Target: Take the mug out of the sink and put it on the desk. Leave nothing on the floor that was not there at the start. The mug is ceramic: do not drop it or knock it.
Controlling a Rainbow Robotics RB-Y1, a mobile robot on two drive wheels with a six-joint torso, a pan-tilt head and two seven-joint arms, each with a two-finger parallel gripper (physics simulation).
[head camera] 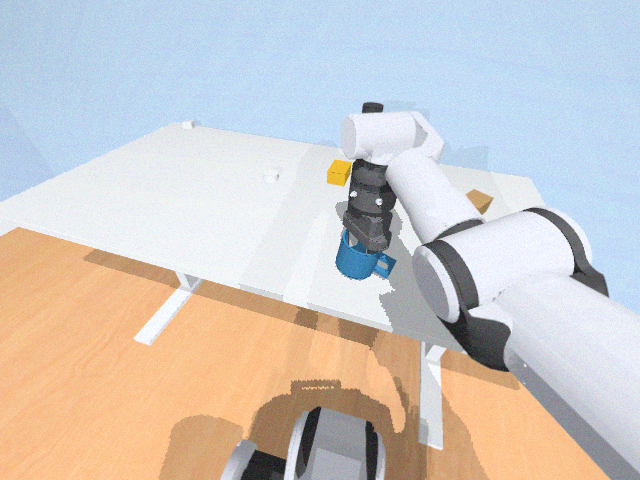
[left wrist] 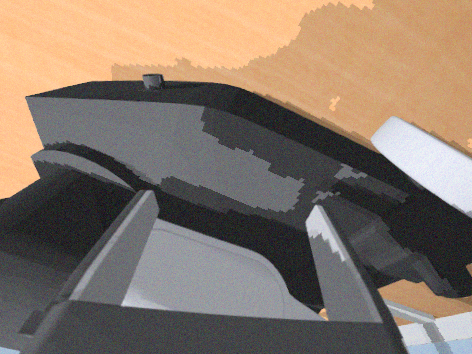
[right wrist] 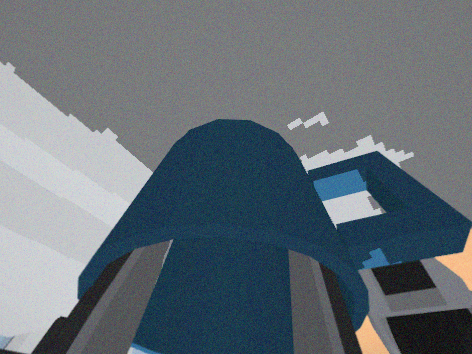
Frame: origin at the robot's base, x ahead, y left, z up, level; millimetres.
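Seen in the pictures: left gripper, between the fingertips: point(left wrist: 234, 207); right gripper, between the fingertips: point(right wrist: 235, 220).
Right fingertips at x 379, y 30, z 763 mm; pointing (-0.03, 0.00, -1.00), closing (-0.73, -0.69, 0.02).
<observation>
A point is followed by its place in that frame.
The blue mug point(head camera: 358, 262) @(z 783, x 333, y 31 mm) stands upright on the white desk point(head camera: 223, 200) @(z 721, x 534, y 460 mm), near its front edge, with its handle to the right. My right gripper point(head camera: 366, 238) reaches down from above onto the mug's rim. It is open, and the mug hides its fingertips. In the right wrist view the mug point(right wrist: 227, 189) @(z 789, x 412, y 1 mm) fills the space between and beyond the right gripper's two fingers point(right wrist: 227, 260) @(z 763, x 379, y 30 mm). My left gripper point(left wrist: 234, 207) @(z 273, x -291, y 207 mm) is open and empty, and it hangs over my own dark base.
A yellow block point(head camera: 339, 172) @(z 766, x 728, y 145 mm), a brown block point(head camera: 479, 200) @(z 771, x 676, y -268 mm) and a small white block point(head camera: 271, 176) @(z 744, x 675, y 360 mm) lie on the desk behind the mug. The desk's white legs point(head camera: 430, 395) stand on the wooden floor. My base point(head camera: 318, 448) is just in front of the desk.
</observation>
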